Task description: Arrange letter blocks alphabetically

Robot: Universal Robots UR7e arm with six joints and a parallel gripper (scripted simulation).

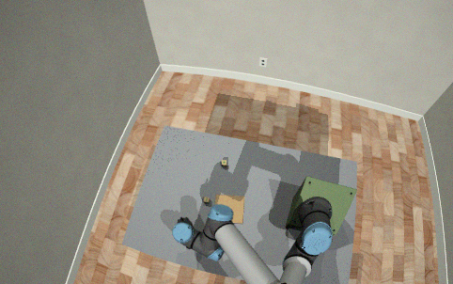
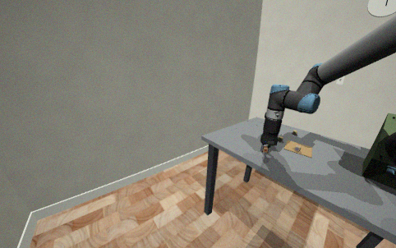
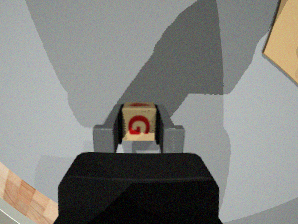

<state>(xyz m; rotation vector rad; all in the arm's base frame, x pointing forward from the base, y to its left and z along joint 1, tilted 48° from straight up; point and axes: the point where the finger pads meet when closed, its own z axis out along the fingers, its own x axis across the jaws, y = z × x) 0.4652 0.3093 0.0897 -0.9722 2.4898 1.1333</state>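
Right now my hand is 21 cm to the left of the mat, 9 cm past it and 2 cm above it. The rest, counted from my hand: block: 21 cm to the right, 2 cm ahead, 1 cm below.
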